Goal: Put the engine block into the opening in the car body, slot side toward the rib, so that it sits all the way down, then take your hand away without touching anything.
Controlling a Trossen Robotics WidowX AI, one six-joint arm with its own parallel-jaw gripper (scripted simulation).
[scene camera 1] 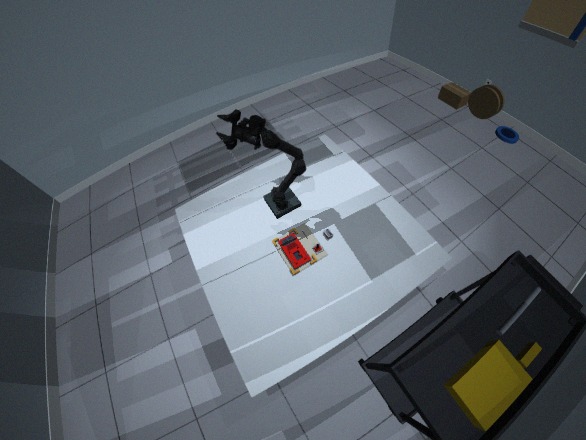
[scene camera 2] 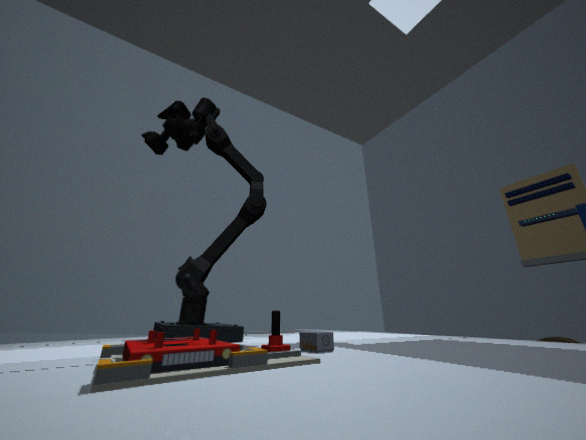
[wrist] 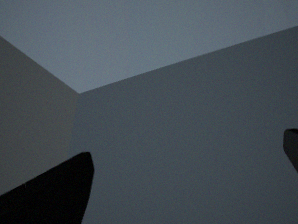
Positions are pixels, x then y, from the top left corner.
Scene:
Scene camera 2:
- my gripper: 150,126
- grey engine block: 318,342
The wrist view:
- my gripper: 186,150

